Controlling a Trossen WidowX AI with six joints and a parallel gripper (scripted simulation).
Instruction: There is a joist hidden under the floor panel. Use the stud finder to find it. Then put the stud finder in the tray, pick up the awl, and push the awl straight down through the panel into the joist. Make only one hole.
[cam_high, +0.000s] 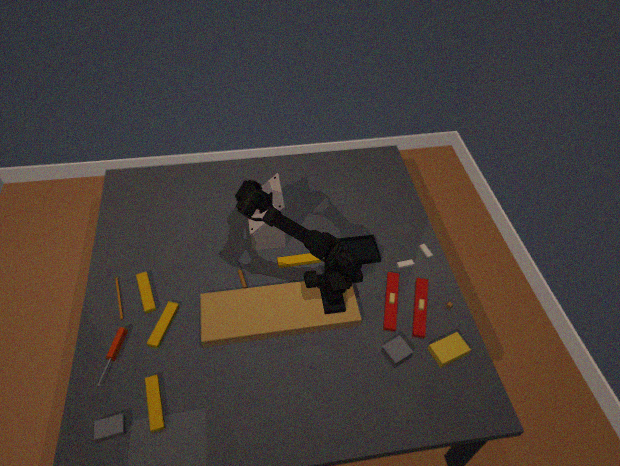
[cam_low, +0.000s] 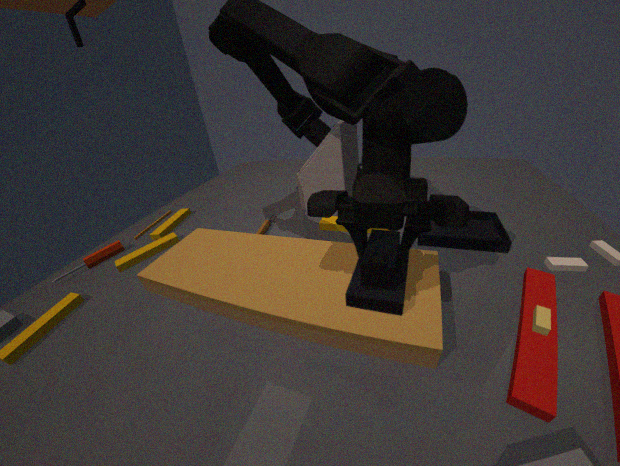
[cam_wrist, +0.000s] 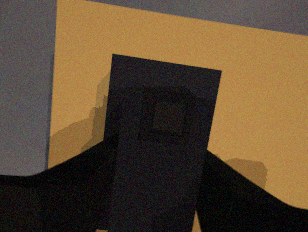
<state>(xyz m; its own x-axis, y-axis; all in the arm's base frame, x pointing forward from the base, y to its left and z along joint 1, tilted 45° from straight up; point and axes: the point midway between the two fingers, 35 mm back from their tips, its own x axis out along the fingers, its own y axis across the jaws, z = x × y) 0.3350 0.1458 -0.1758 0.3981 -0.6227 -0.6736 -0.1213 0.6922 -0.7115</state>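
Now: the black tray 24 cm behind my gripper tip, 10 cm to the left of it and 5 cm below it. Round my gripper tip: stud finder 2 cm above, 1 cm ahead; then square indicator light 3 cm above, 2 cm ahead; then grey block 20 cm to the left, 18 cm ahead, 5 cm below.
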